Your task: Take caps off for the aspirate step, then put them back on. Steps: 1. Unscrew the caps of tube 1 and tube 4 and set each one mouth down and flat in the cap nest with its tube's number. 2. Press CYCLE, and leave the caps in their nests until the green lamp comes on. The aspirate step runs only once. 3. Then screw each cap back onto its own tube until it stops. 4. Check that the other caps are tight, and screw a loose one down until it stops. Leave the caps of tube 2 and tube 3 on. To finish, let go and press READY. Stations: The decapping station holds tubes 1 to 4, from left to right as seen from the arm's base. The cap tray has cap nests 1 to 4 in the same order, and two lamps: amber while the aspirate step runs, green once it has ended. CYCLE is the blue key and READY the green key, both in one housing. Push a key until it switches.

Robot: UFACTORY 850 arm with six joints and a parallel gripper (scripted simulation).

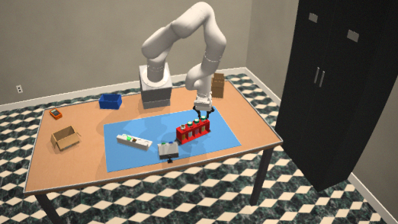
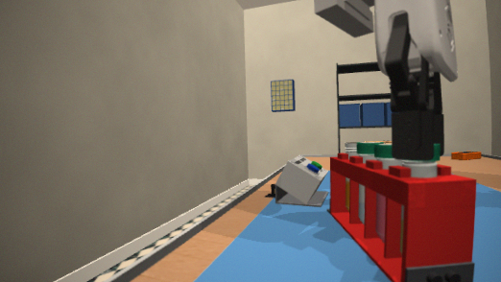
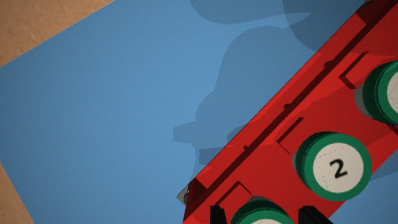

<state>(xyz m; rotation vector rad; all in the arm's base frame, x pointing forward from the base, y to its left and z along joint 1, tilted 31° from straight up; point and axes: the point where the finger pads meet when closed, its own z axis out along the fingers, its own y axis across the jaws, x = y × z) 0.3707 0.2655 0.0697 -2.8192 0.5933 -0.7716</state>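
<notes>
The green cap is 10 mm below my hand. From my hand the other things lie so: green ready key: 140 mm ahead, 280 mm to the right, 60 mm below; key housing: 160 mm ahead, 250 mm to the right, 80 mm below; blue cycle key: 140 mm ahead, 230 mm to the right, 60 mm below.
</notes>
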